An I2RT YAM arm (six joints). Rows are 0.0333 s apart.
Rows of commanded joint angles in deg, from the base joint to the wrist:
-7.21 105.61 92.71 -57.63 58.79 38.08
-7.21 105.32 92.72 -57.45 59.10 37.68
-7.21 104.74 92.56 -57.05 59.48 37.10
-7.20 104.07 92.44 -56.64 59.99 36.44
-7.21 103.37 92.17 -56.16 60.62 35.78
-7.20 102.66 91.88 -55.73 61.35 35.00
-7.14 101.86 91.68 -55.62 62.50 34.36
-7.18 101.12 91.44 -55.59 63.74 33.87
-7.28 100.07 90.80 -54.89 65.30 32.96
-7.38 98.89 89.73 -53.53 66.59 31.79
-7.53 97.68 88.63 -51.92 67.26 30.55
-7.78 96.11 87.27 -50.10 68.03 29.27
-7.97 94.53 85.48 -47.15 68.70 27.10
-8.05 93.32 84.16 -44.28 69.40 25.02
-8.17 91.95 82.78 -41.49 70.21 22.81
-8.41 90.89 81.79 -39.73 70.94 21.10
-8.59 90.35 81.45 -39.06 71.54 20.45
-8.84 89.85 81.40 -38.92 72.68 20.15
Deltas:
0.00 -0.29 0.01 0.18 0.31 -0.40
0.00 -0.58 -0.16 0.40 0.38 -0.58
0.01 -0.67 -0.12 0.41 0.51 -0.66
-0.01 -0.70 -0.27 0.48 0.63 -0.66
0.01 -0.71 -0.29 0.43 0.73 -0.78
0.06 -0.80 -0.20 0.11 1.15 -0.64
-0.04 -0.74 -0.24 0.03 1.24 -0.49
-0.10 -1.05 -0.64 0.70 1.56 -0.91
-0.10 -1.18 -1.07 1.36 1.29 -1.17
-0.15 -1.21 -1.10 1.61 0.67 -1.24
-0.25 -1.57 -1.36 1.82 0.77 -1.28
-0.19 -1.58 -1.79 2.95 0.67 -2.17
-0.08 -1.21 -1.32 2.87 0.70 -2.08
-0.12 -1.37 -1.38 2.79 0.81 -2.21
-0.24 -1.06 -0.99 1.76 0.73 -1.71
-0.18 -0.54 -0.34 0.67 0.60 -0.65
-0.25 -0.50 -0.05 0.14 1.14 -0.30

